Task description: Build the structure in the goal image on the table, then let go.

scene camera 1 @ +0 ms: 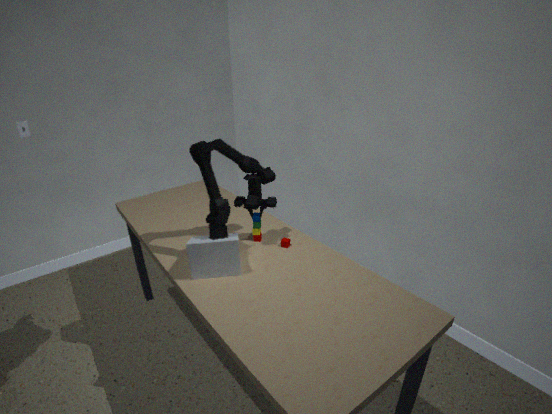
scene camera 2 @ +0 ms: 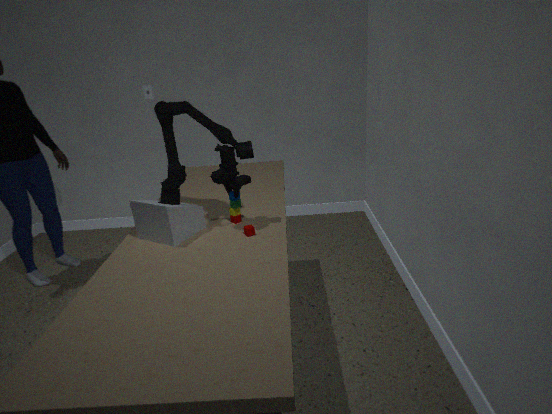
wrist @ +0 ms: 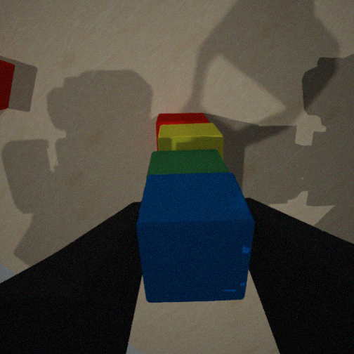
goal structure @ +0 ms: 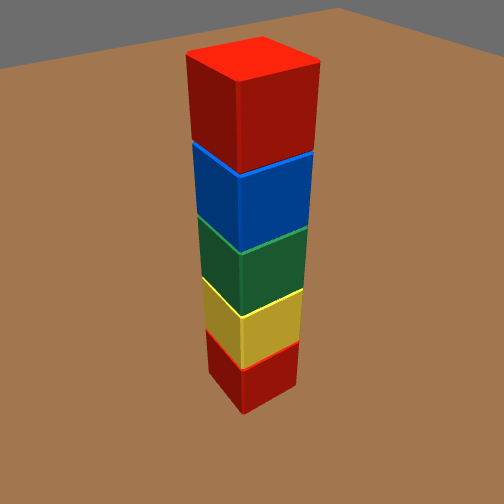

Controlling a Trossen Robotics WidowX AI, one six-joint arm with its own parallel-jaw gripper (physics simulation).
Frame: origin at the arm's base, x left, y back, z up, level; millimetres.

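Seen in the pictures: gripper, fingertip midpoint: [scene camera 1: 256, 218] [scene camera 2: 233, 197]; arm's base at its link origin: [scene camera 1: 218, 237] [scene camera 2: 169, 203].
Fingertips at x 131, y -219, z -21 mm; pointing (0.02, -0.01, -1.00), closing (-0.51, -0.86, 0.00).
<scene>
Offsets run from my fingertips to a thing's top centre. Level surfaces: height alone.
My gripper [scene camera 1: 256, 215] [scene camera 2: 234, 194] [wrist: 191, 211] is shut on a blue cube @(dx +6, dy -3, dz +22 mm) [scene camera 1: 256, 219] [scene camera 2: 233, 198] [wrist: 195, 260]. The blue cube is at the top of an upright column, with no clear gap below it in the scene views. Under it are a green cube @(dx +6, dy -4, dz -14 mm) [scene camera 1: 257, 225] [scene camera 2: 235, 204] [wrist: 187, 162], a yellow cube @(dx +2, dy +2, dz -46 mm) [scene camera 1: 256, 232] [scene camera 2: 235, 212] [wrist: 190, 131] and, on the table, a red cube @(dx -1, dy +1, dz -79 mm) [scene camera 1: 257, 238] [scene camera 2: 235, 219] [wrist: 181, 118]. Another red cube @(dx -112, dy -92, dz -79 mm) [scene camera 1: 285, 243] [scene camera 2: 249, 230] [wrist: 5, 85] lies apart on the table.
The wooden table @(dz -112 mm) [scene camera 1: 320, 310] [scene camera 2: 200, 320] carries the arm's pale base block [scene camera 1: 215, 257] [scene camera 2: 170, 225], close to the column. The table's long edge lies beyond the loose red cube. A person [scene camera 2: 25, 150] stands to the left of the table in scene camera 2.
</scene>
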